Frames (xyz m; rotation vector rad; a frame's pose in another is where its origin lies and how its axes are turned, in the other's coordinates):
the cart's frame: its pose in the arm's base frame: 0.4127 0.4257 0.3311 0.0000 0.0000 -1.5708
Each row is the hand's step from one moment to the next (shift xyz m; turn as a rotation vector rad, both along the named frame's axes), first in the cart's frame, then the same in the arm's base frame.
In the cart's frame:
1: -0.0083 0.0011 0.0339 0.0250 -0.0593 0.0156
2: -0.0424 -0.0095 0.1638 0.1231 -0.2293 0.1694
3: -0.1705 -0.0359 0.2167 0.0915 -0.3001 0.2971
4: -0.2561 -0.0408 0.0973 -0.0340 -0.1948 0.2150
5: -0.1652 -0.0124 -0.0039 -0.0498 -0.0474 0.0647
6: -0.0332 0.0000 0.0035 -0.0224 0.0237 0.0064
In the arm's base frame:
1: 0.0011 0.0083 0.0339 -0.0593 -0.0250 0.0156
2: -0.0095 0.0424 0.1638 -0.2293 -0.1231 0.1694
3: -0.0359 0.1705 0.2167 -0.3001 -0.0915 0.2971
4: -0.0408 0.2561 0.0973 -0.1948 0.0340 0.2150
5: -0.0124 0.1652 -0.0039 -0.0474 0.0498 0.0647
6: 0.0000 0.0332 0.0035 0.0237 0.0224 0.0064

